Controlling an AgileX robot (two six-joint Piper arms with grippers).
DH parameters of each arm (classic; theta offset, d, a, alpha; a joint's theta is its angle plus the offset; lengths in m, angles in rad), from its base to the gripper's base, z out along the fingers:
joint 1: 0 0.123 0 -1.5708
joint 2: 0.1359 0 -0.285 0
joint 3: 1.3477 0 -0.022 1.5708
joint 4: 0 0.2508 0 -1.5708
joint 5: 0 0 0.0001 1.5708
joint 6: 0 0.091 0 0
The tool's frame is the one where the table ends.
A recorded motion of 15 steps. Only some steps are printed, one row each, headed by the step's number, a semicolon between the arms.
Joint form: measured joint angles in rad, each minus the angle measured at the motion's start. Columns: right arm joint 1, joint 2, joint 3, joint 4, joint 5, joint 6; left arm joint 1, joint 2, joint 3, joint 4, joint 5, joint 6.
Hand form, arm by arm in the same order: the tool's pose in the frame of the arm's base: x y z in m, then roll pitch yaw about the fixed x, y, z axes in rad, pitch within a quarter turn. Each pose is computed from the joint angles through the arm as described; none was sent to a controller.
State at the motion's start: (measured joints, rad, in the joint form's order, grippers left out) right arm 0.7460 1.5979 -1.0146 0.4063 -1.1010 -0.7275; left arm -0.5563 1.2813 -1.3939 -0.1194 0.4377 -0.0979
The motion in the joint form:
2: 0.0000 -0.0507 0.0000 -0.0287 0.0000 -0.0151; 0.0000 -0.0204 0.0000 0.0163 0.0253 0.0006
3: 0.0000 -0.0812 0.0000 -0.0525 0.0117 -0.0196; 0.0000 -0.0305 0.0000 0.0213 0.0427 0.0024
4: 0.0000 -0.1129 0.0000 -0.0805 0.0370 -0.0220; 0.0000 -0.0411 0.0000 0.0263 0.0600 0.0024
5: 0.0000 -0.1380 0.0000 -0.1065 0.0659 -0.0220; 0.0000 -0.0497 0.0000 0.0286 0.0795 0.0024
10: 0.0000 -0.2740 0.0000 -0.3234 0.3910 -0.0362; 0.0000 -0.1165 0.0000 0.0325 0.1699 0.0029
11: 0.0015 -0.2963 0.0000 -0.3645 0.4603 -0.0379; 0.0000 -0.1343 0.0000 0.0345 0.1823 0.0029
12: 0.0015 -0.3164 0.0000 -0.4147 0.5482 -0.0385; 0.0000 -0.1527 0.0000 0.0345 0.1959 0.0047
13: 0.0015 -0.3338 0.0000 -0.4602 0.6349 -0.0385; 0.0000 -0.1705 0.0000 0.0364 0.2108 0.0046
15: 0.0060 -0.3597 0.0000 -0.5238 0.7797 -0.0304; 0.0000 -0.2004 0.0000 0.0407 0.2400 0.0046
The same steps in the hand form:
2: 0.2681 0.2071 0.3682 -0.4563 0.9072 -0.2168; 0.2346 -0.1508 0.4582 -2.4584 1.2587 -3.0377
3: 0.2619 0.2040 0.3783 -0.4541 0.8777 -0.2039; 0.2314 -0.1488 0.4594 -2.4905 1.2573 -3.0693
4: 0.2555 0.2014 0.3876 -0.4672 0.8537 -0.1966; 0.2281 -0.1466 0.4608 -2.5167 1.2549 -3.0946
5: 0.2503 0.1999 0.3943 -0.4887 0.8382 -0.1950; 0.2252 -0.1449 0.4614 -2.5429 1.2474 -3.1207
10: 0.2224 0.1989 0.4148 -0.8680 0.7643 -0.3556; 0.2036 -0.1319 0.4705 -2.5970 1.2309 3.1046
11: 0.2176 0.1986 0.4160 -0.9504 0.7478 -0.3986; 0.1981 -0.1284 0.4737 -2.5947 1.2368 3.1064
12: 0.2138 0.1987 0.4145 -1.0607 0.7280 -0.4622; 0.1922 -0.1249 0.4768 -2.5928 1.2421 3.1066
13: 0.2108 0.1984 0.4121 -1.1672 0.7075 -0.5272; 0.1865 -0.1214 0.4795 -2.5940 1.2457 3.1050
15: 0.2060 0.1973 0.4066 -1.3348 0.6807 -0.6309; 0.1768 -0.1153 0.4834 -2.6061 1.2488 3.0930

